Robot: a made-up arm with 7 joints. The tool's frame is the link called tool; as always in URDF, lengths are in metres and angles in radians. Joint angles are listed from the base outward.
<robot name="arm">
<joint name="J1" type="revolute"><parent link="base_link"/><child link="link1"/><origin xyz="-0.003 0.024 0.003" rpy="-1.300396 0.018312 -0.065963"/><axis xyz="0 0 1"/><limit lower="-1.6" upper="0.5"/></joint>
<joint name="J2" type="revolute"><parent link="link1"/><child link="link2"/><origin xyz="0.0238 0.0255 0.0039" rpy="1.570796 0 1.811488"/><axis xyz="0 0 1"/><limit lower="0.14" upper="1.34"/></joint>
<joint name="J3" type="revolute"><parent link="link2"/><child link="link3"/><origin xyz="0.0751 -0.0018 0.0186" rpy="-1.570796 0 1.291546"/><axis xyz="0 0 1"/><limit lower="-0.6" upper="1.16"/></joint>
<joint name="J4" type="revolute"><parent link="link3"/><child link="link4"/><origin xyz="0.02 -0.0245 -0.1" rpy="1.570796 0 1.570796"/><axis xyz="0 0 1"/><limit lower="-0.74" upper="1.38"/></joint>
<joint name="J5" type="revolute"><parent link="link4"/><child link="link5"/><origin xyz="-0.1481 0.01 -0.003" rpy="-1.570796 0 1.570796"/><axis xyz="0 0 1"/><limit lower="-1.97" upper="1.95"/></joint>
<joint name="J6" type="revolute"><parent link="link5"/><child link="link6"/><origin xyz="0.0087 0.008 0.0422" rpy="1.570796 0 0"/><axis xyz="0 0 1"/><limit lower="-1.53" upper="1.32"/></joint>
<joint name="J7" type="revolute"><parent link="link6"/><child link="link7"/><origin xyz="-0.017 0.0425 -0.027" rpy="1.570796 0 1.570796"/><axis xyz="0 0 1"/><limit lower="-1.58" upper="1.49"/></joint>
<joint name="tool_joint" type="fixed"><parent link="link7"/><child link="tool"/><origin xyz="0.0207 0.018 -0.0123" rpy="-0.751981 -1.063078 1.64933"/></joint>
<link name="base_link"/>
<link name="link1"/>
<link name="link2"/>
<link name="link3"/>
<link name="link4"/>
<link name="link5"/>
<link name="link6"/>
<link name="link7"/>
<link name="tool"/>
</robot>
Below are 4 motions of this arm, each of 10 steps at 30 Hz.
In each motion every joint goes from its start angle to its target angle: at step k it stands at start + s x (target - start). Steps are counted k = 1, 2, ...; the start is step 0. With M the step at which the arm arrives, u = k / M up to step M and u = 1 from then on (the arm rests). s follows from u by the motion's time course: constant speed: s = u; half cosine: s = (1 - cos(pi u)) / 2; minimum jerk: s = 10 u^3 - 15 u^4 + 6 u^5.
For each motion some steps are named. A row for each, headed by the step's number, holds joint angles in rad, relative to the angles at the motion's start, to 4 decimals.
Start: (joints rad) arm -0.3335 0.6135 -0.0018 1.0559 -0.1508 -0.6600 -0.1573
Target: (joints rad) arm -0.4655 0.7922 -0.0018 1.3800 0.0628 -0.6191 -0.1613
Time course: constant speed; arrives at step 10
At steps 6, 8, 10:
6: -0.0792 0.1072 0.0000 0.1945 0.1282 0.0245 -0.0024
8: -0.1056 0.1430 0.0000 0.2593 0.1709 0.0327 -0.0032
10: -0.1320 0.1787 0.0000 0.3241 0.2136 0.0409 -0.0040

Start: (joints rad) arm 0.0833 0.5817 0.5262 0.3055 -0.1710 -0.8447 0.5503
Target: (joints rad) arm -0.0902 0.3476 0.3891 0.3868 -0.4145 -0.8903 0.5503
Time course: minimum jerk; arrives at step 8
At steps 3, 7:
3: -0.0477 -0.0644 -0.0377 0.0224 -0.0670 -0.0125 0.0000
7: -0.1707 -0.2303 -0.1349 0.0800 -0.2396 -0.0449 0.0000

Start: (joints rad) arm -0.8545 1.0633 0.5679 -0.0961 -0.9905 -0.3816 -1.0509
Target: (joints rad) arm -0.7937 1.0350 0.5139 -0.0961 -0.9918 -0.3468 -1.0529
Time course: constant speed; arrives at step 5
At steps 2, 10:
2: 0.0243 -0.0113 -0.0216 0.0000 -0.0005 0.0139 -0.0008
10: 0.0608 -0.0283 -0.0540 0.0000 -0.0013 0.0348 -0.0020

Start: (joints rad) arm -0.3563 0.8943 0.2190 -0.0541 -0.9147 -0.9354 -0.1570
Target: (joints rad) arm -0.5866 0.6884 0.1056 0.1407 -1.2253 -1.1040 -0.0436
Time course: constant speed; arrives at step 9
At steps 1, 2, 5, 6, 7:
1: -0.0256 -0.0229 -0.0126 0.0216 -0.0345 -0.0187 0.0126
2: -0.0512 -0.0458 -0.0252 0.0433 -0.0690 -0.0375 0.0252
5: -0.1279 -0.1144 -0.0630 0.1082 -0.1726 -0.0937 0.0630
6: -0.1535 -0.1373 -0.0756 0.1299 -0.2071 -0.1124 0.0756
7: -0.1791 -0.1601 -0.0882 0.1515 -0.2416 -0.1311 0.0882

